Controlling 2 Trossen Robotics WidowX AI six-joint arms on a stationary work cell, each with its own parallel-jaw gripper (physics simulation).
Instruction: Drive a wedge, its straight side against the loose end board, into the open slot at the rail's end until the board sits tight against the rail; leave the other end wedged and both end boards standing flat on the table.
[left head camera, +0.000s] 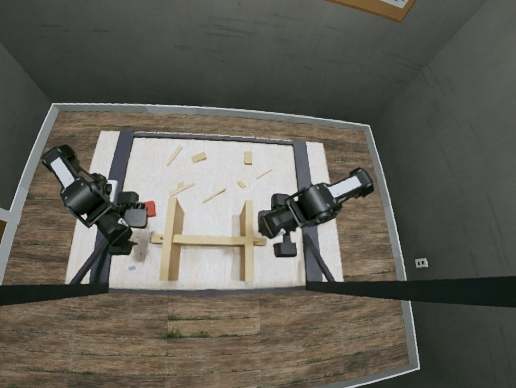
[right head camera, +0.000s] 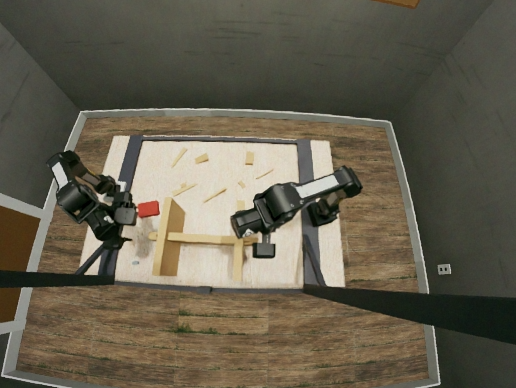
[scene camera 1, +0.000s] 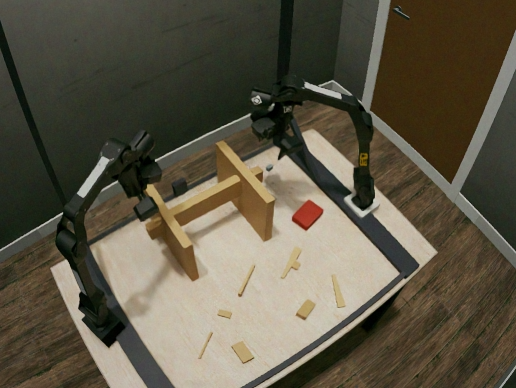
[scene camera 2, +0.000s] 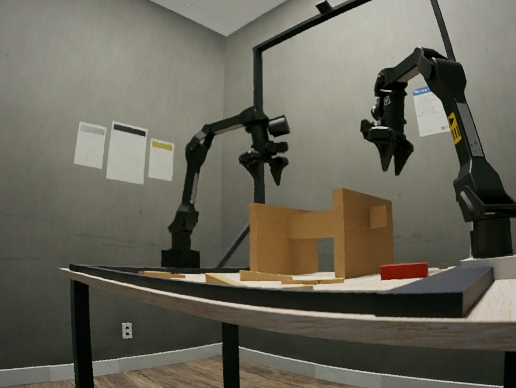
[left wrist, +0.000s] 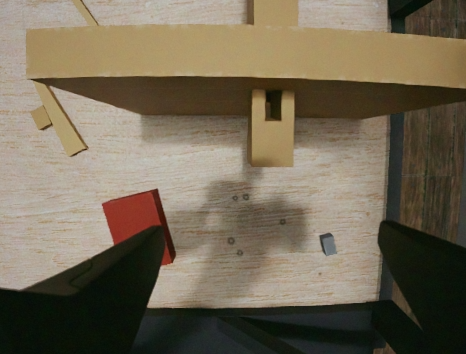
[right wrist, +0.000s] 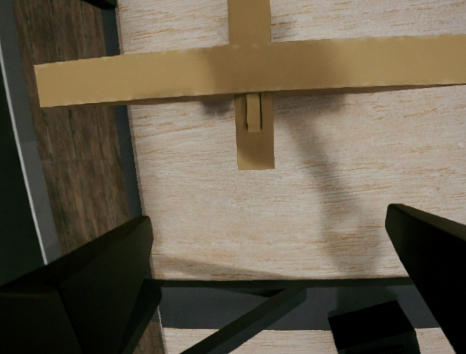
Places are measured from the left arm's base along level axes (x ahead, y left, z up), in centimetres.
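Pixels of known places: left gripper, fingertip midpoint: (left head camera: 138, 229) (right head camera: 134, 227) (scene camera 1: 269, 150) (scene camera 2: 391, 173) (left wrist: 271, 234); right gripper, fingertip midpoint: (right head camera: 258, 232) (scene camera 2: 268, 184) (right wrist: 268, 221); left arm's base at its link origin: (left head camera: 104, 190) (right head camera: 113, 190) (scene camera 1: 362, 201) (scene camera 2: 493, 256); right arm's base at its link origin: (right head camera: 323, 211) (scene camera 1: 100, 319).
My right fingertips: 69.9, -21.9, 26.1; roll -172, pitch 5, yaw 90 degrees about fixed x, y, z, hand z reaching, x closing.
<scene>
For each thing: its top centre in the pictures, then the offset to it from my right fingertips, as dx, dy, dz.
- rail at its top centre: (scene camera 2: 322, 211) (scene camera 1: 203, 195) (left head camera: 209, 239) (right head camera: 201, 238) -20.2, -0.7, -10.9
- loose end board at its top centre: (left wrist: 283, 51) (scene camera 2: 365, 196) (scene camera 1: 243, 169) (left head camera: 167, 237) (right head camera: 161, 234) -34.5, -0.7, -8.4
- wedge at its top centre: (right wrist: 253, 112) -3.7, -0.8, -10.9
- red block at its top centre: (left wrist: 136, 234) (scene camera 2: 405, 264) (scene camera 1: 308, 212) (left head camera: 143, 209) (right head camera: 147, 208) -50.6, +14.1, -26.5
- small grey block at its top centre: (left wrist: 329, 246) (scene camera 1: 269, 166) -52.9, -10.8, -27.8
- small block at its top centre: (left wrist: 40, 117) (scene camera 2: 310, 279) -35.7, +27.2, -28.4
The rail (left head camera: 210, 240) (scene camera 1: 207, 200) runs between two upright end boards. The loose end board (left head camera: 171, 225) (scene camera 1: 245, 187) (left wrist: 225, 55) has the rail's end through it; the open slot (left wrist: 273, 105) shows empty outside it. At the other end board (left head camera: 248, 260) (right wrist: 150, 75), a wedge (right wrist: 254, 112) sits in the rail's slot. Loose wedges (left head camera: 175, 155) (left head camera: 215, 195) (left head camera: 264, 174) (scene camera 1: 291, 262) lie flat on the table. My left gripper (scene camera 2: 392, 171) (left wrist: 271, 234) is open above the table outside the loose board. My right gripper (scene camera 2: 270, 184) (right wrist: 268, 221) is open above the wedged end.
A red block (left head camera: 150, 208) (scene camera 1: 307, 214) (left wrist: 132, 215) lies beside the loose board. A small grey block (scene camera 1: 269, 167) (left wrist: 328, 244) lies near the table edge. Small wooden blocks (scene camera 1: 305, 309) (scene camera 1: 242, 352) (scene camera 1: 224, 314) lie among the wedges. Another small block (left wrist: 41, 117) touches a wedge.
</scene>
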